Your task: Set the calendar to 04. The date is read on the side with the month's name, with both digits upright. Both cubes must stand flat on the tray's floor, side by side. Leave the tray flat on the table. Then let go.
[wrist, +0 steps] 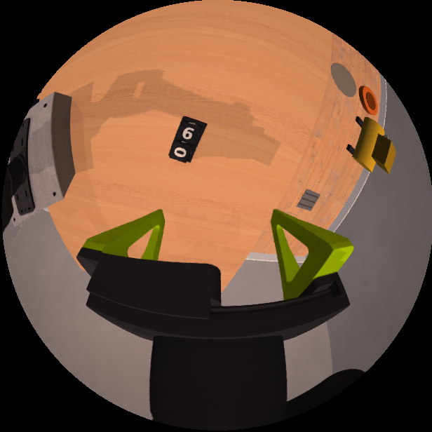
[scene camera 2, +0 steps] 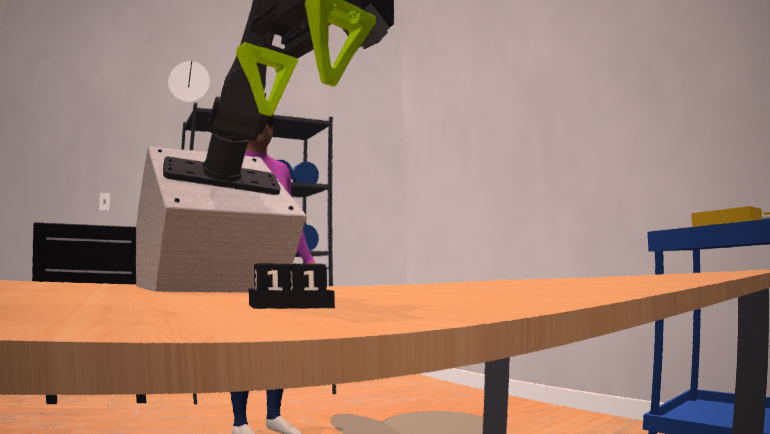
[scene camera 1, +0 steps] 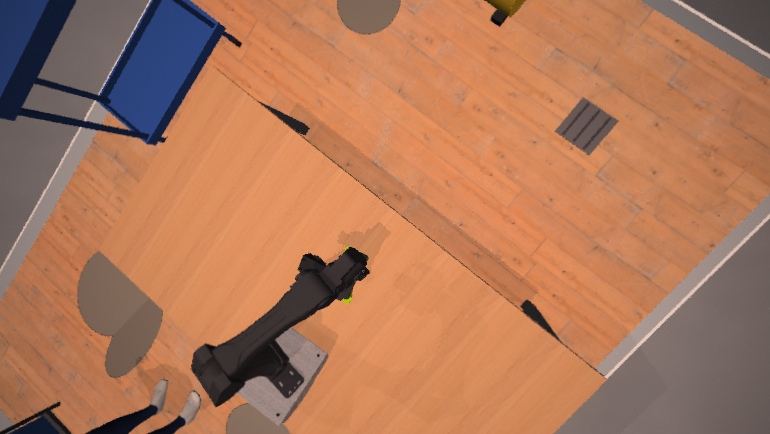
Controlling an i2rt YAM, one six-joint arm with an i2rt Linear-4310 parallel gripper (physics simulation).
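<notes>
Two black cubes with white digits stand side by side in a black tray [scene camera 2: 291,299], which lies flat on the table. In scene camera 2 the left cube [scene camera 2: 273,279] and the right cube [scene camera 2: 309,279] each show an upright 1. In the wrist view, the upper cube [wrist: 188,133] has a 6 or 9 on top and the lower cube [wrist: 180,151] a 0. I cannot make out a month's name. My gripper [scene camera 1: 353,273] [scene camera 2: 299,99] [wrist: 217,214] is open and empty, high above the table and the tray. The arm hides the tray in scene camera 1.
The arm's base block [scene camera 1: 311,360] [scene camera 2: 221,248] [wrist: 62,145] stands on the table [scene camera 1: 215,188] [scene camera 2: 431,301] [wrist: 240,55] behind the tray in scene camera 2. A blue cart [scene camera 1: 156,75] [scene camera 2: 706,236] stands beyond the table. The arm's shadow falls around the tray.
</notes>
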